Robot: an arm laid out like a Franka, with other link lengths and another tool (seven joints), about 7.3 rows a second.
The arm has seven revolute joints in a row. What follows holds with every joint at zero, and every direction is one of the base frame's.
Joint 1 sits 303.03 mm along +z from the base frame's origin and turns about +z.
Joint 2 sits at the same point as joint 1 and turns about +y.
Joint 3 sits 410.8 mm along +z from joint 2 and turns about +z.
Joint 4 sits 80.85 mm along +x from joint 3 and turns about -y.
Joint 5 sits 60.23 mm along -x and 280.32 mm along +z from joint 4 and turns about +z.
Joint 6 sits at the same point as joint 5 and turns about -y.
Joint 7 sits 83.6 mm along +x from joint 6 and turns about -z.
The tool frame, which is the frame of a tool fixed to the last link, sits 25 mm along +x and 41 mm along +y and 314.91 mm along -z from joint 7; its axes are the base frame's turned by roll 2.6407, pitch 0 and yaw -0.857 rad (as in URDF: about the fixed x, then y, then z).
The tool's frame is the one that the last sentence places.
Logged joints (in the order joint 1, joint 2, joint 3, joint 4, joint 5, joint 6, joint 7), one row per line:
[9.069, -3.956, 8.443, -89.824, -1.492, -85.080, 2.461]
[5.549, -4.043, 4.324, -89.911, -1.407, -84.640, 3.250]
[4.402, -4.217, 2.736, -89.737, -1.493, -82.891, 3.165]
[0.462, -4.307, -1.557, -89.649, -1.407, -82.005, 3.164]
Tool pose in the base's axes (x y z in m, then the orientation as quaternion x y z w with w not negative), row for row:
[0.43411, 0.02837, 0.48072, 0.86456, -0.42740, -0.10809, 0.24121]
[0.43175, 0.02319, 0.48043, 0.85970, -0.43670, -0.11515, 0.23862]
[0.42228, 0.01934, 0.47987, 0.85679, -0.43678, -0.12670, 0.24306]
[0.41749, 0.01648, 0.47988, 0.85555, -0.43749, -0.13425, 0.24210]
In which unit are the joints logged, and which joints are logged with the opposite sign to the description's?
The joints are logged in degrees. Opposite sign: joint 1, joint 6.
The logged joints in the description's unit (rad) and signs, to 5 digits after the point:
[-0.15828, -0.06905, 0.14736, -1.56772, -0.02604, 1.48493, 0.04295]
[-0.09685, -0.07056, 0.07547, -1.56924, -0.02456, 1.47725, 0.05672]
[-0.07683, -0.07360, 0.04775, -1.56621, -0.02606, 1.44672, 0.05524]
[-0.00806, -0.07517, -0.02717, -1.56467, -0.02456, 1.43126, 0.05522]

